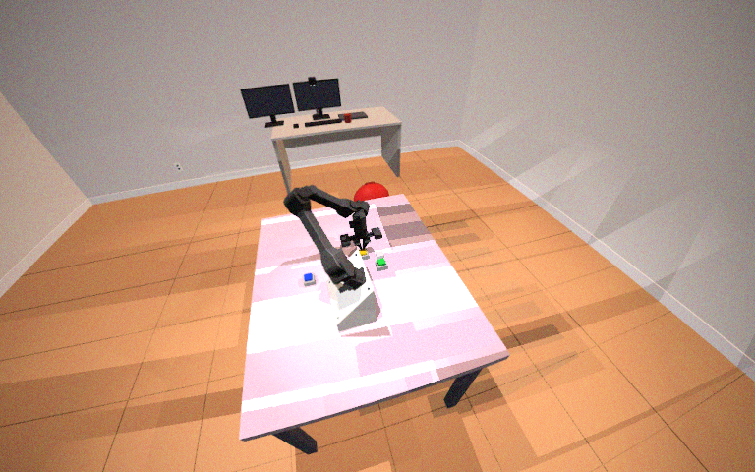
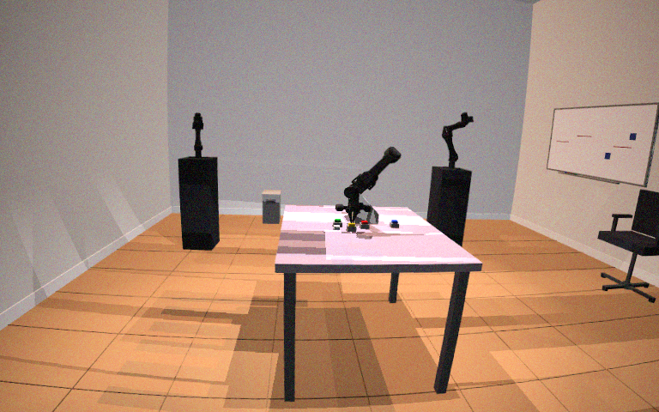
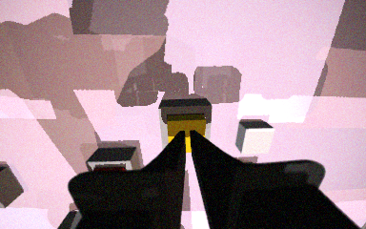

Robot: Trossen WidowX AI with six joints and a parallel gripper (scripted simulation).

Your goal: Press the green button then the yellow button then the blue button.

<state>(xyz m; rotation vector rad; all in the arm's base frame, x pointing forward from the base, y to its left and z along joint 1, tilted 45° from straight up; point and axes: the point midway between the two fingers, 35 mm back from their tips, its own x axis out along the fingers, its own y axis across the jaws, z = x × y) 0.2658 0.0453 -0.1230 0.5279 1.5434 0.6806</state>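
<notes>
Right now my gripper tip is 260 mm to the right of the blue button, 100 mm past it and 10 mm above it. Round my gripper tip: pale grey block: 80 mm to the right, 30 mm below, 20 mm behind; red button: 80 mm to the left, 70 mm behind, 10 mm below; yellow button: 10 mm below.
</notes>
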